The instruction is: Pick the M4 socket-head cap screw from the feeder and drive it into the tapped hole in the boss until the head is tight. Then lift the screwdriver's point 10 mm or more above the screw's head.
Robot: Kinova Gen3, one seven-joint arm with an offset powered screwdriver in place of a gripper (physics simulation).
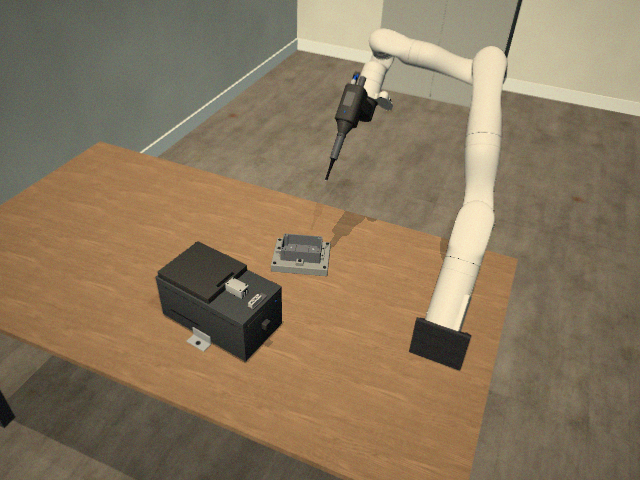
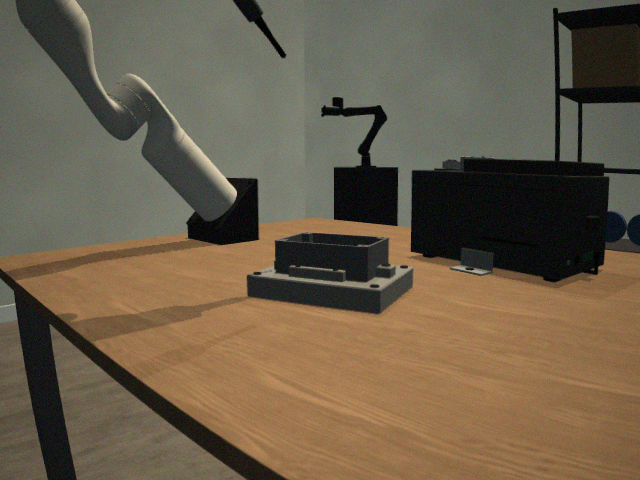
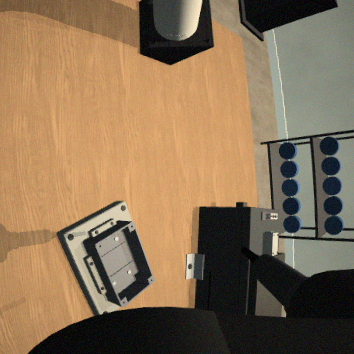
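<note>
The screwdriver, my gripper (image 1: 326, 178) (image 2: 283, 55) (image 3: 245, 249), is raised high above the table, its dark bit tilted; I see no screw on its tip. The black feeder (image 1: 201, 271) (image 2: 496, 217) (image 3: 220, 250) stands on the table, with a white block (image 1: 236, 287) and a small light piece (image 1: 255, 300) on top. Any screw there is too small to make out. An open grey housing (image 1: 301, 254) (image 2: 320, 263) (image 3: 142, 260) sits on a light fixture plate (image 1: 298, 269) (image 2: 310, 297) (image 3: 77, 255). Small bosses show inside it; I cannot tell which is the tapped one.
The arm's black base mount (image 1: 439, 343) (image 2: 245, 211) (image 3: 175, 49) stands on the wooden table (image 1: 330, 392) (image 2: 413, 372) (image 3: 150, 125). A metal bracket (image 1: 199, 339) (image 2: 473, 263) (image 3: 195, 266) is beside the feeder. A black shelf rack (image 2: 557, 103) and another arm (image 2: 372, 129) stand beyond the table.
</note>
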